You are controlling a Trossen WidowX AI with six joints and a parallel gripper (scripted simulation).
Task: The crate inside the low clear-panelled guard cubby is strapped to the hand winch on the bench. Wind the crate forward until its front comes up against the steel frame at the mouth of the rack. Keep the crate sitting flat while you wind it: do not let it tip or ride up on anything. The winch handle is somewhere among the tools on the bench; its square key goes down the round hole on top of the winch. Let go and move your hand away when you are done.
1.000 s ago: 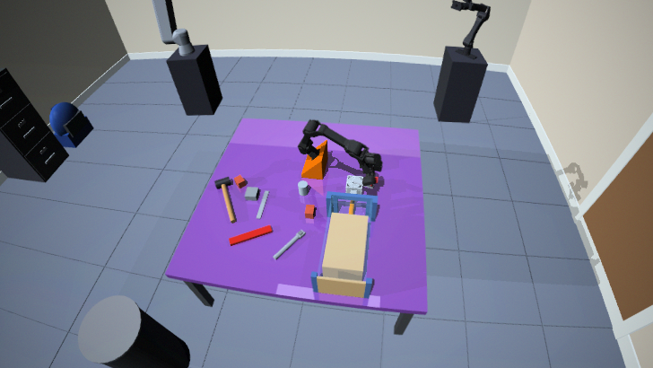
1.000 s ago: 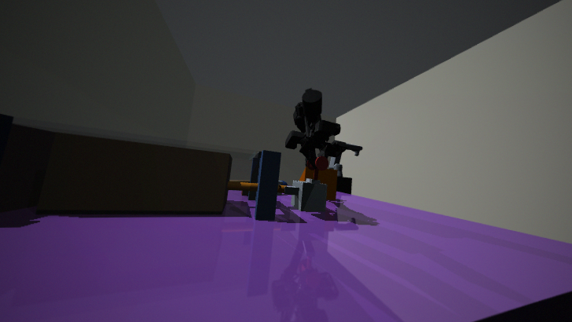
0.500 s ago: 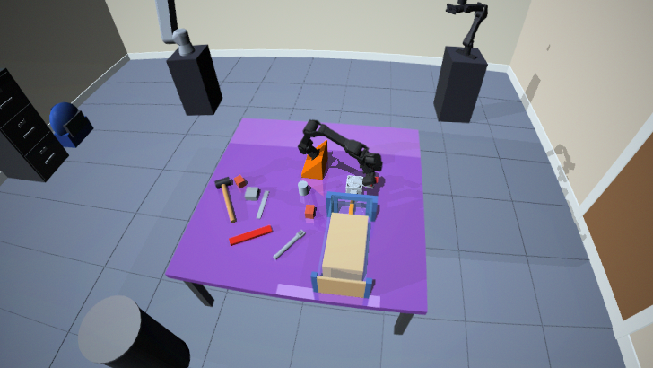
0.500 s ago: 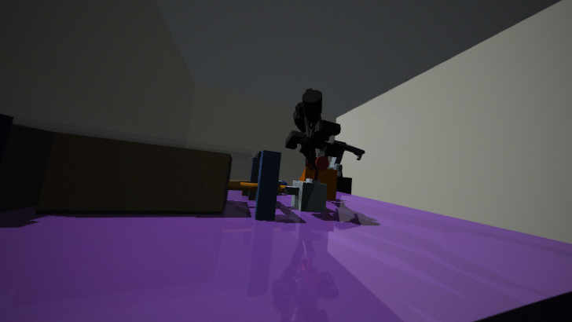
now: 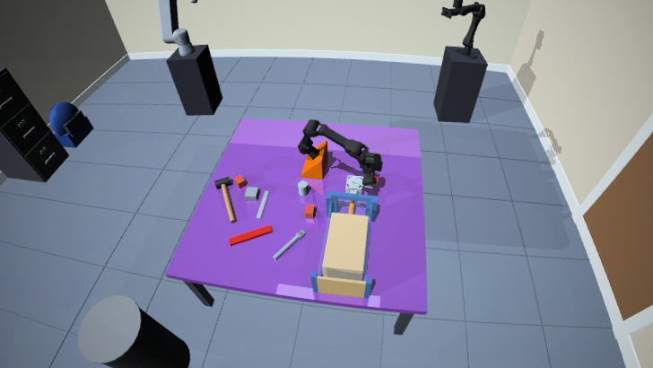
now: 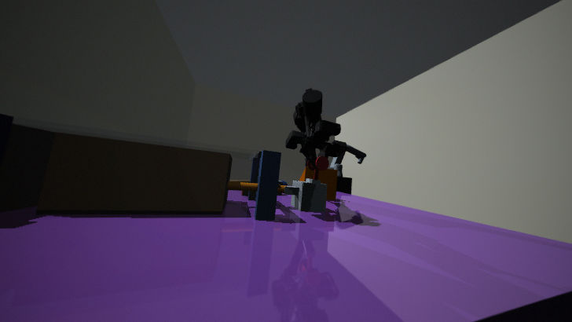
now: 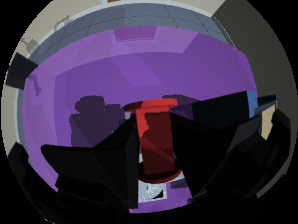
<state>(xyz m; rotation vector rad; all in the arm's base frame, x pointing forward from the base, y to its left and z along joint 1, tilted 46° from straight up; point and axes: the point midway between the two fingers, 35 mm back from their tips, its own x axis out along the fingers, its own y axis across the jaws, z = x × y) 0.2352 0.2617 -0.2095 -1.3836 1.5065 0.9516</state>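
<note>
Right now my gripper tip is 20 mm to the left of the red knob. Also, from my gripper tip: grey bar (630 mm to the right, 130 mm below, 90 mm ahead); grey winch (120 mm to the right, 100 mm below, 50 mm behind); winch handle (50 mm to the right, 30 mm below, 10 mm behind).
</note>
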